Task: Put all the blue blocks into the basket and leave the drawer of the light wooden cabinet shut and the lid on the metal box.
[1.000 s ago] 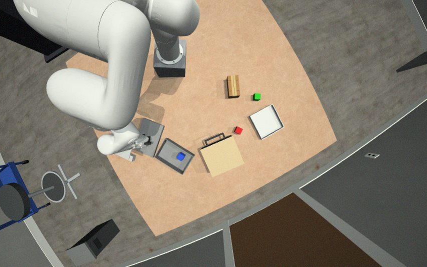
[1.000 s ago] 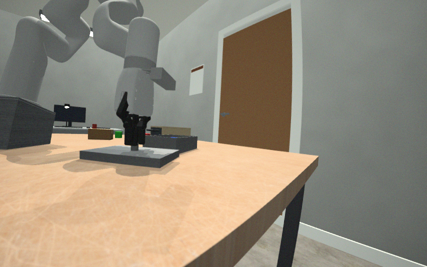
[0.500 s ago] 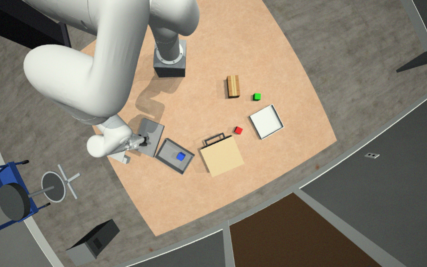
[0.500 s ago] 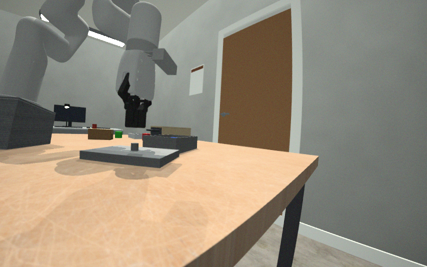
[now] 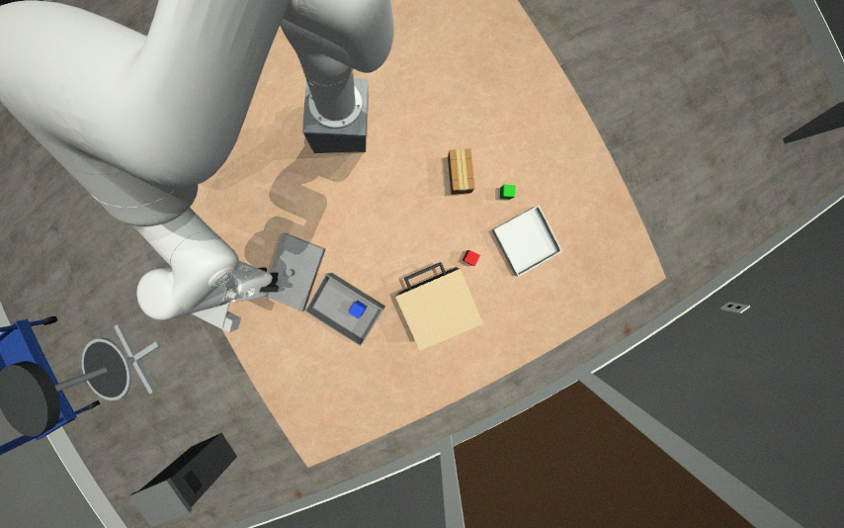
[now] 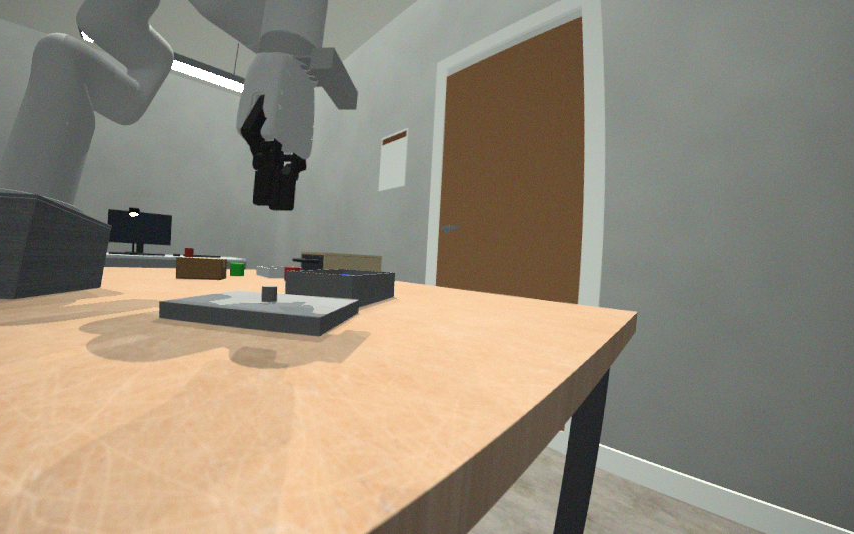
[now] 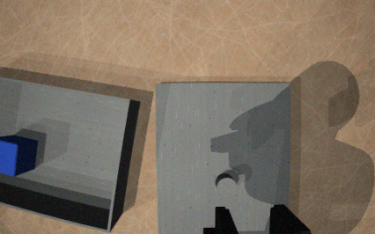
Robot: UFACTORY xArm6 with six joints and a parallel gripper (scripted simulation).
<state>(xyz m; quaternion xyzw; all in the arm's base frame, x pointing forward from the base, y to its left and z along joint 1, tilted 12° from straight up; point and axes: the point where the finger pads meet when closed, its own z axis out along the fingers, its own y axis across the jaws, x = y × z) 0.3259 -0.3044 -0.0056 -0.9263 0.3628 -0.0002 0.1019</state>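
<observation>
Now: hand 15 cm short of the metal box, 11 cm to the right of it and 13 cm above it. From my hand the other things lie so: light wooden cabinet 22 cm ahead, 35 cm to the left, 11 cm below; small brown box 8 cm behind, 54 cm to the left, 12 cm below; red block 14 cm ahead, 48 cm to the left, 13 cm below.
</observation>
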